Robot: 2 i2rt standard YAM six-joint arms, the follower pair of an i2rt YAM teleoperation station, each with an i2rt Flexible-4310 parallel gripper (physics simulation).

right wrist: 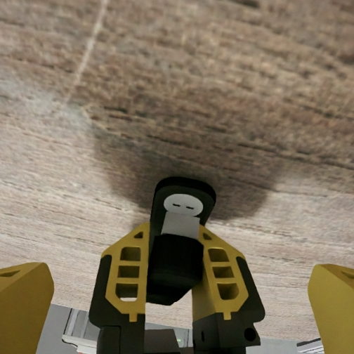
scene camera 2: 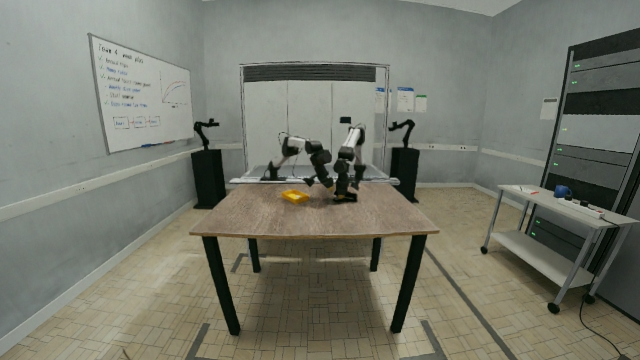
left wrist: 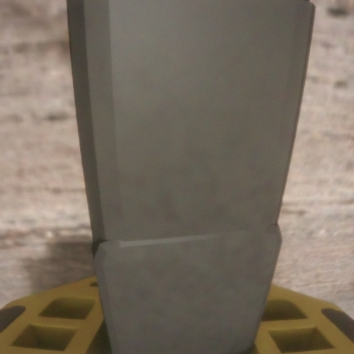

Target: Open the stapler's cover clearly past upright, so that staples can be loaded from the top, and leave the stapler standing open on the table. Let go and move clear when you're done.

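Frame: origin at the left arm's base, x right, y ahead, z up, level; metres.
Where they show: left gripper, fingertip midpoint: (scene camera 2: 340, 198); right gripper, fingertip midpoint: (scene camera 2: 329, 189); right arm's base, origin of the base link: (scene camera 2: 273, 179).
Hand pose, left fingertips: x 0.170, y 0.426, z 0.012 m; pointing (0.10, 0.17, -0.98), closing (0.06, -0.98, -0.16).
Things, the pixels of their top centre, and the offset from my left fingertips. "pt": a spot on its surface instead. Level surfaces: height alone.
- stapler, surface spot: (scene camera 2: 351, 199) pt dy -0.005, dx -0.066, dz -0.007 m
- yellow tray, surface spot: (scene camera 2: 295, 196) pt dy -0.051, dx +0.259, dz -0.010 m
- wooden table, its level: dz -0.017 m
The stapler (scene camera 2: 351, 199) (left wrist: 195, 125) (right wrist: 176, 257) stands on the table. In the right wrist view its black base end with a round metal plate faces the camera, and the cover's black nose is low above the base. In the left wrist view a large grey surface of it fills the middle; its far end is cut off. My left gripper (left wrist: 173, 282) (right wrist: 170, 225) is shut on the stapler, one yellow finger against each side. My right gripper (right wrist: 179, 278) is open and empty, its fingers wide apart at the edges of its view, a short way back from the stapler.
A yellow tray (scene camera 2: 295, 196) lies on the wooden table (scene camera 2: 270, 220), to the left of the stapler in the scene view. The two arms are close together above the table's far part. A trolley (scene camera 2: 520, 192) stands at the right, away from the table.
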